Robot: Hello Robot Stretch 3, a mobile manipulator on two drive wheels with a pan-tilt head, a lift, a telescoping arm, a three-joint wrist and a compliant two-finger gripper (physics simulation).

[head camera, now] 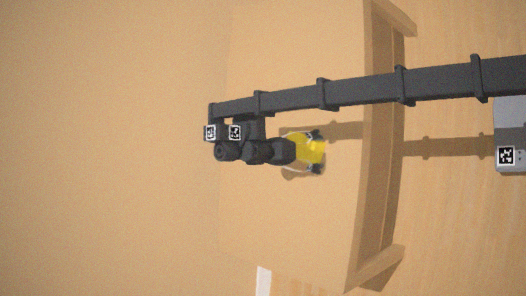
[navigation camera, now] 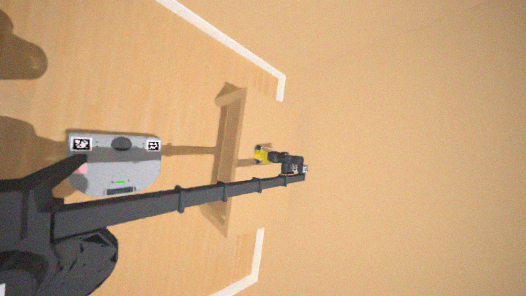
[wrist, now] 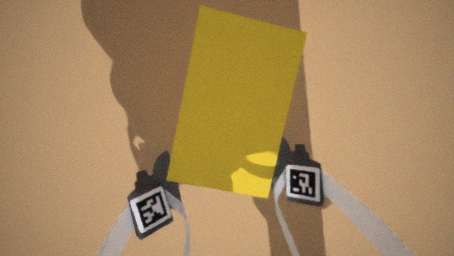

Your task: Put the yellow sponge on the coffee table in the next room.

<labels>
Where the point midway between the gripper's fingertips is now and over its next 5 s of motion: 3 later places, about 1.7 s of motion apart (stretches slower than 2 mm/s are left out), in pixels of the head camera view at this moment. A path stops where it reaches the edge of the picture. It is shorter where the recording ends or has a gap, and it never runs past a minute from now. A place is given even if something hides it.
My gripper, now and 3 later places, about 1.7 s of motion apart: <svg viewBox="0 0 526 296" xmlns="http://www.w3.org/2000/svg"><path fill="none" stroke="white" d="M320 151L308 152L282 151L354 148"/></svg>
</labels>
